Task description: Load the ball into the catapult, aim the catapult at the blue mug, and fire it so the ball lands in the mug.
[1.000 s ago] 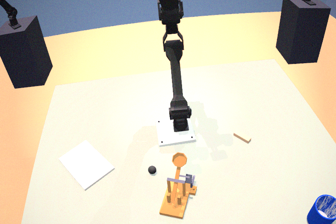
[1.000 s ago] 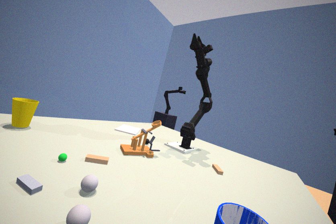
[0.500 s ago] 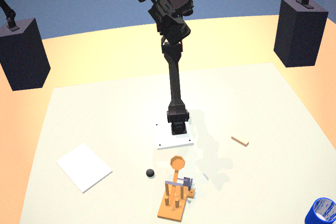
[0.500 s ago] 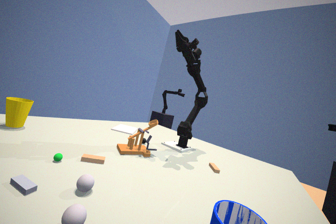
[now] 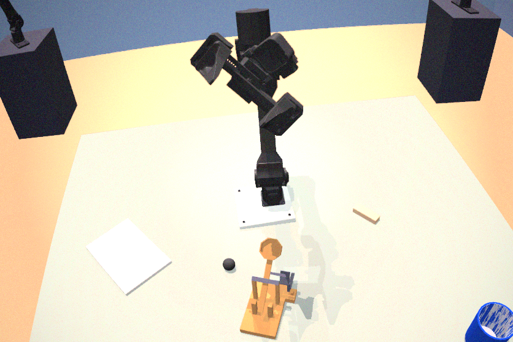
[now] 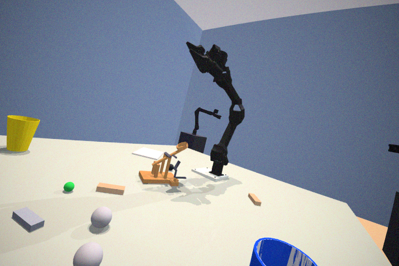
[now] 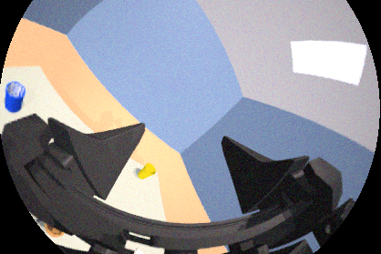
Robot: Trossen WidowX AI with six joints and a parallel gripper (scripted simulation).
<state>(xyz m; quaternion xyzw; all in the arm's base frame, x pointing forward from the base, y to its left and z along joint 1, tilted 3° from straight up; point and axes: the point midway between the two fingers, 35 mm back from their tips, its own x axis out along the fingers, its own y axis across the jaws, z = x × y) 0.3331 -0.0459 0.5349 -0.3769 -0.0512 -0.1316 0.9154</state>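
Right now my gripper tip is 20 mm past the orange wooden catapult, 50 mm to the right of it and 490 mm above it. The rest, counted from my gripper tip: green ball: 300 mm ahead, 20 mm to the left, 550 mm below; then dark ball: 130 mm behind, 60 mm to the right, 550 mm below; then white sheet: 190 mm behind, 330 mm to the right, 560 mm below.
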